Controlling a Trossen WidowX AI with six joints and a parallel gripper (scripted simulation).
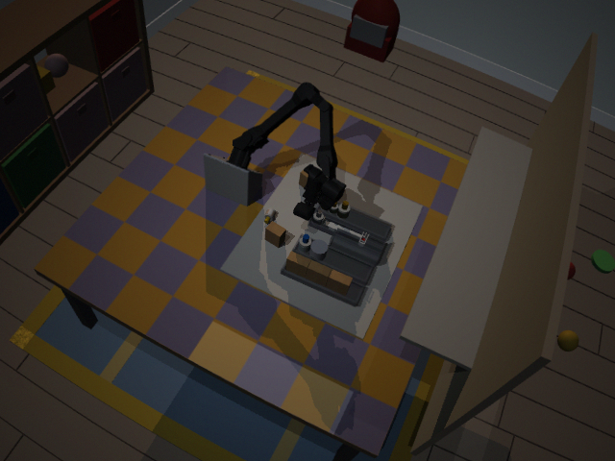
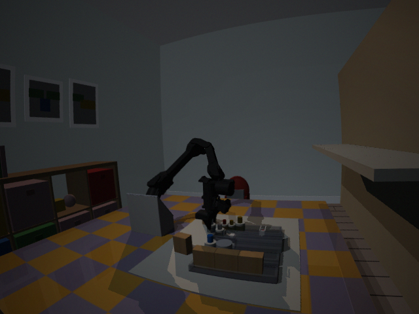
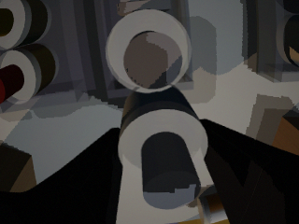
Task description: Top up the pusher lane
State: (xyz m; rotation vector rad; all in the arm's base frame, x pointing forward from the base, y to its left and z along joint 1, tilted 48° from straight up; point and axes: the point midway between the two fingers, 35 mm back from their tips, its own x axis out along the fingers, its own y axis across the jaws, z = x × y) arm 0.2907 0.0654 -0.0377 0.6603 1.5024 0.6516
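Right now my gripper tip is 100 mm short of the grey disc, 130 mm to the left of it and 20 mm above it. From my gripper tip the other things lie so: jar (130 mm behind, 70 mm to the right, 30 mm below); then sprung lane (180 mm ahead, 20 mm to the right, 30 mm below).
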